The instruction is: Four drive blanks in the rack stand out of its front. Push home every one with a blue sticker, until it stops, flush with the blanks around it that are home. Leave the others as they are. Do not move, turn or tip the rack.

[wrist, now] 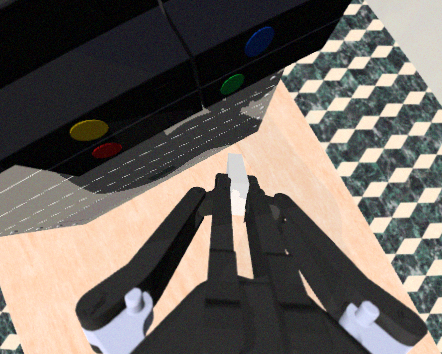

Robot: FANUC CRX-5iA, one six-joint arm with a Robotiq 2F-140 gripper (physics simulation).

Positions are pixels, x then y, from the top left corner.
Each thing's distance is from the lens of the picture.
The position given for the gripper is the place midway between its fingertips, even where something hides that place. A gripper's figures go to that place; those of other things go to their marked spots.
gripper (233, 166): 22 cm
drive rack (148, 152): 31 cm
